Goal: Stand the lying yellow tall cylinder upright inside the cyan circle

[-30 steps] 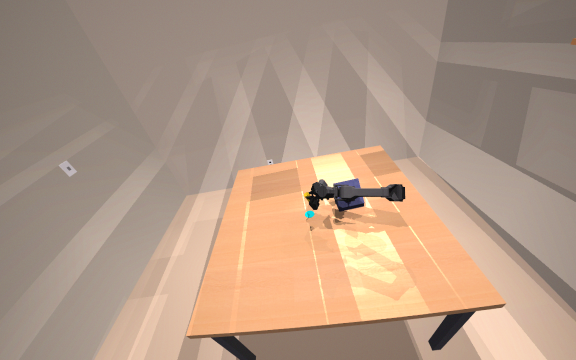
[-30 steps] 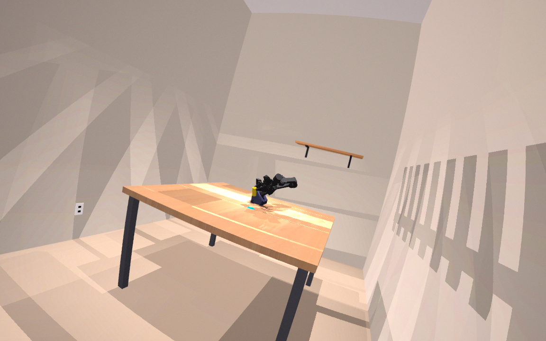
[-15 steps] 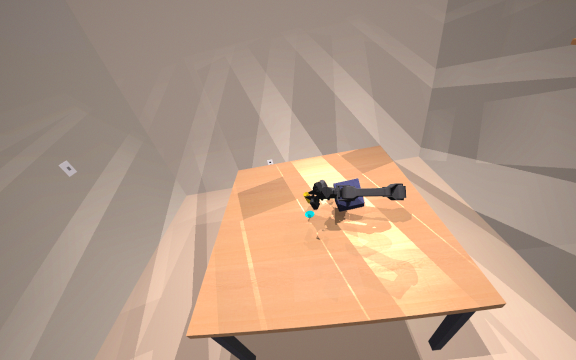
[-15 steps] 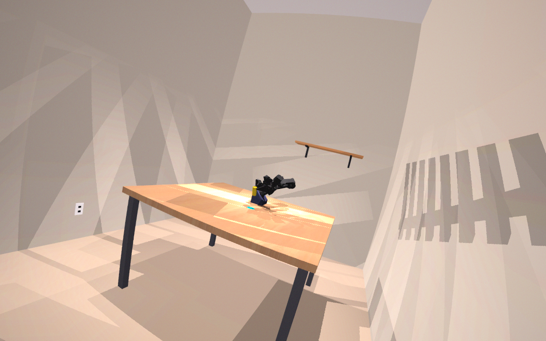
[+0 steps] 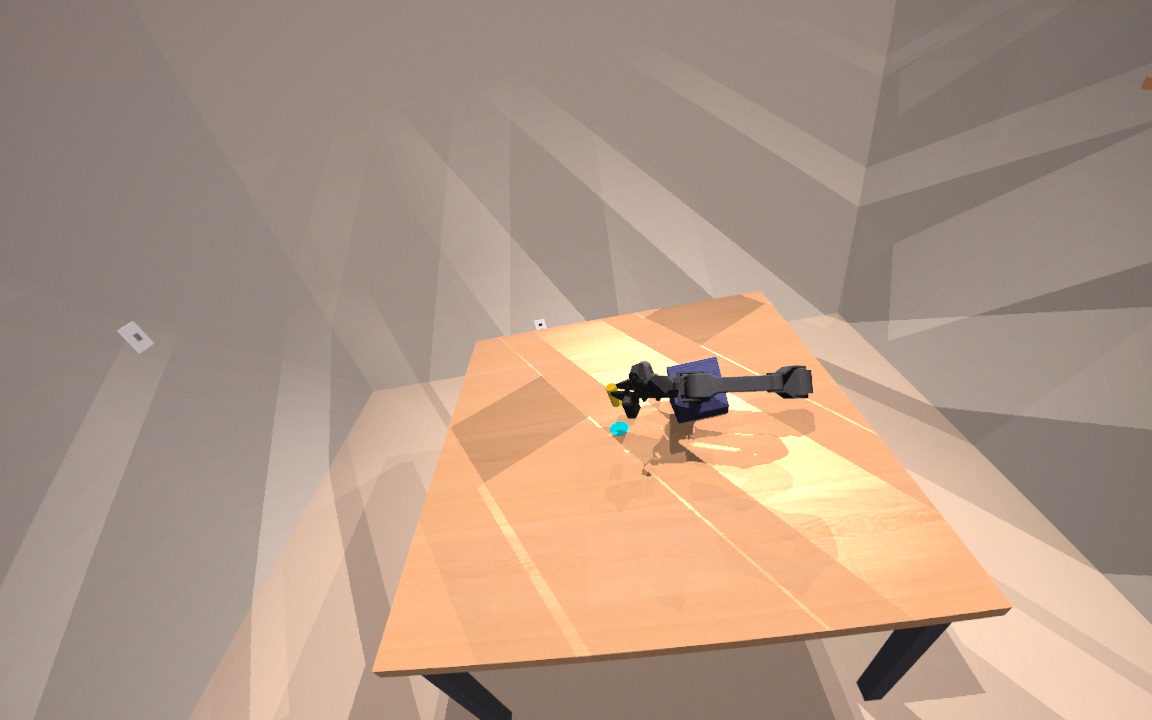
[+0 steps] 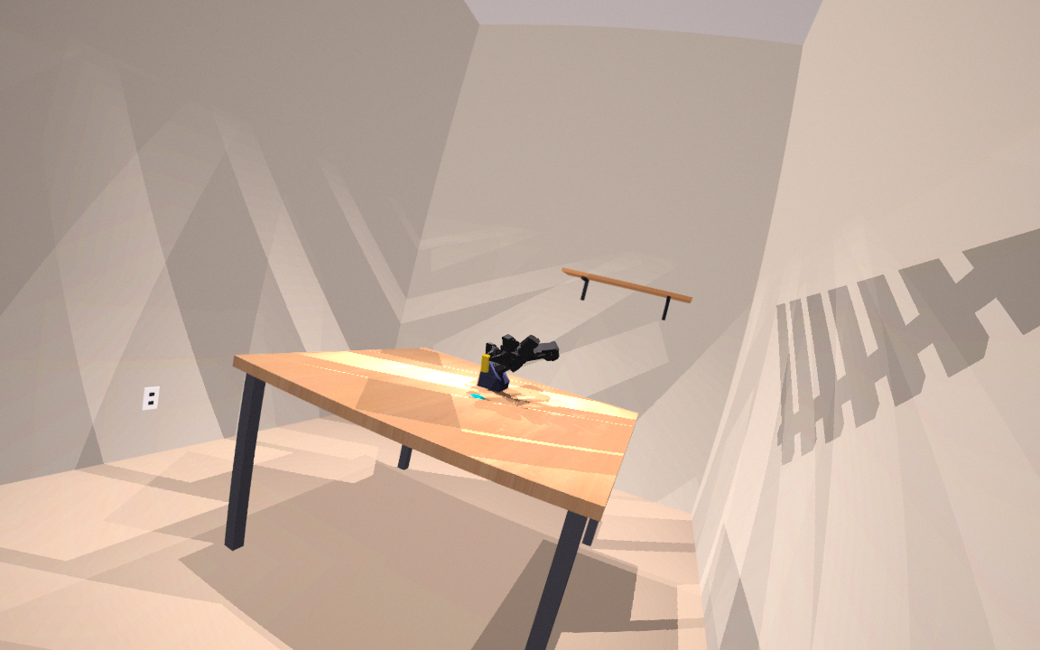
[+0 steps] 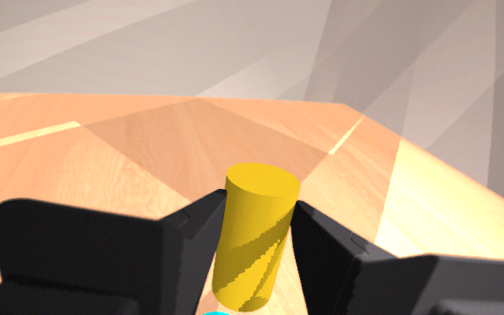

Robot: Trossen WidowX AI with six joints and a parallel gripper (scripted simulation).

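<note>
Right now my gripper tip is 2 cm above the yellow tall cylinder. From my gripper tip the other things lie so: cyan circle (16 cm below).
</note>
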